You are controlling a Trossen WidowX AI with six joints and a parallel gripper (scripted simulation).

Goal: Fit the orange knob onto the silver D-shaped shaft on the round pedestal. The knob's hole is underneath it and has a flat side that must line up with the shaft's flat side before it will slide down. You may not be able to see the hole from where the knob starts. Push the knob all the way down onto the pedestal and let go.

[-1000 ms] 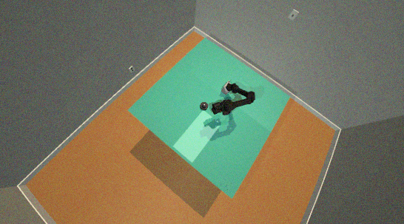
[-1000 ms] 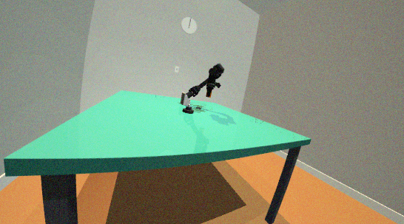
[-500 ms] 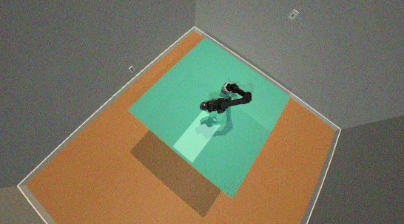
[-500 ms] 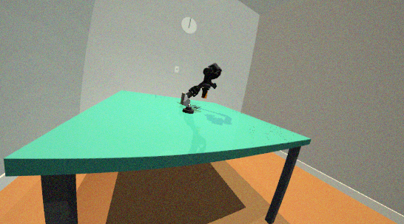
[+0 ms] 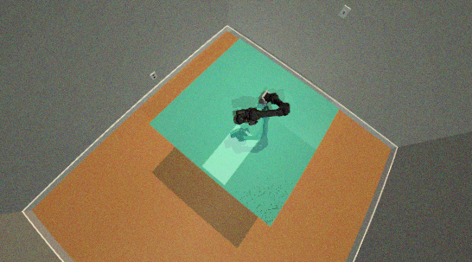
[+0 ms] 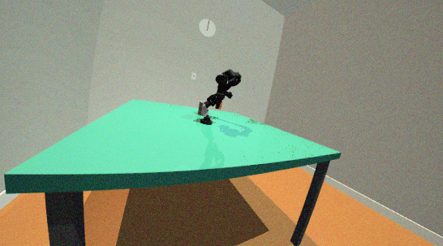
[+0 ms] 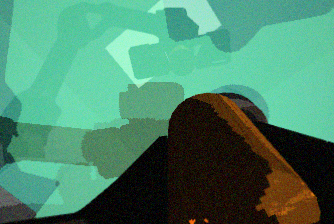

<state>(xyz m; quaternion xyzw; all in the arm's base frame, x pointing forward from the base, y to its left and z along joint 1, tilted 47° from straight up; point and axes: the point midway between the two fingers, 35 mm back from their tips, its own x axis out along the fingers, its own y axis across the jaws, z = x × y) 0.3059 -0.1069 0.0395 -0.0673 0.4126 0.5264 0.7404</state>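
Now: gripper tip 1 cm past the round pedestal, 7 cm to the left of it and 9 cm above it. From my gripper tip the other things lie so: orange knob 3 cm above.
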